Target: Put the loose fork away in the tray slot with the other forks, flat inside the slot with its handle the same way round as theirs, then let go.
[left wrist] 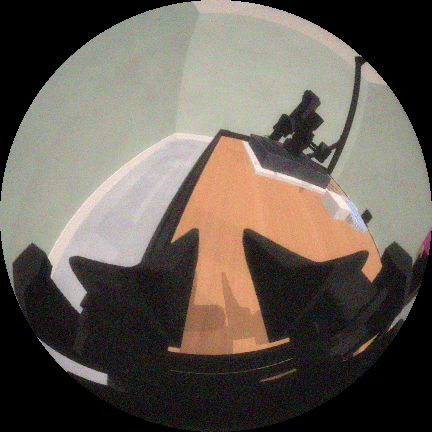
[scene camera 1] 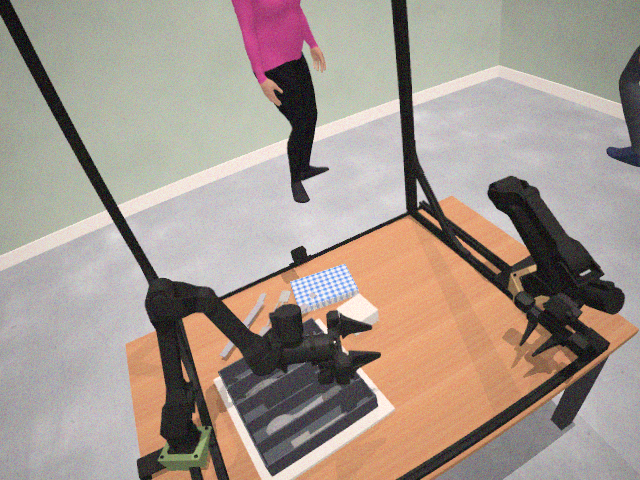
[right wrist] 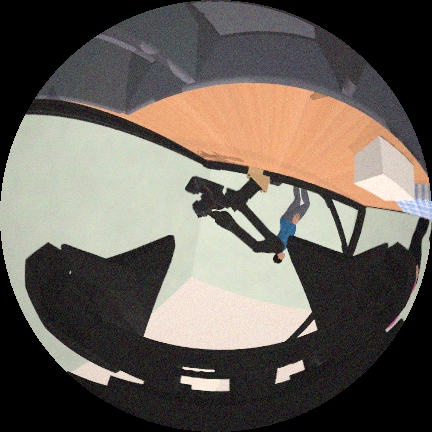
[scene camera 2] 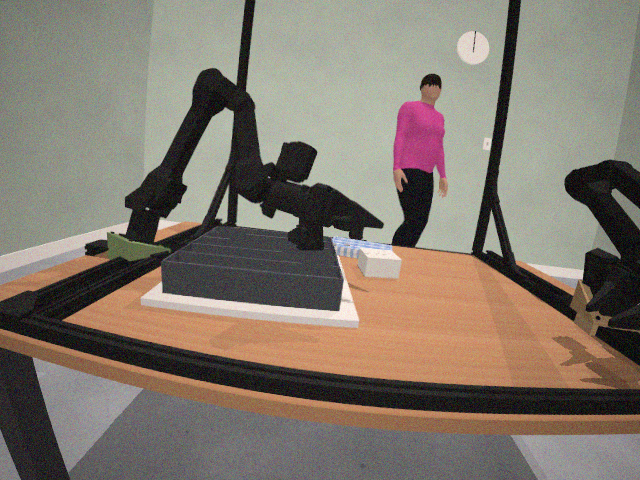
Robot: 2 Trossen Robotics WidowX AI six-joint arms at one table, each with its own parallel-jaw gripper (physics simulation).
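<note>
The dark slotted tray [scene camera 1: 325,436] [scene camera 2: 253,284] [left wrist: 280,160] holds grey cutlery; which slot holds forks is too blurred to tell. Two slim grey pieces lie behind it: a long one [scene camera 1: 242,326] and a shorter-looking one [scene camera 1: 283,298], partly hidden by my right arm. I cannot tell which is the loose fork. My right gripper [scene camera 1: 375,341] is wide open and empty, above the tray's back right edge, pointing right in the picture. My left gripper [scene camera 1: 527,350] [left wrist: 220,233] is partly open and empty, far right of the tray.
The tray sits on a white board [scene camera 1: 382,408] [scene camera 2: 248,312]. A blue checked block [scene camera 1: 325,286] and a white block [scene camera 1: 359,308] [scene camera 2: 379,263] [right wrist: 377,165] stand behind it. Black frame rails and posts edge the table. A person in pink stands beyond the table.
</note>
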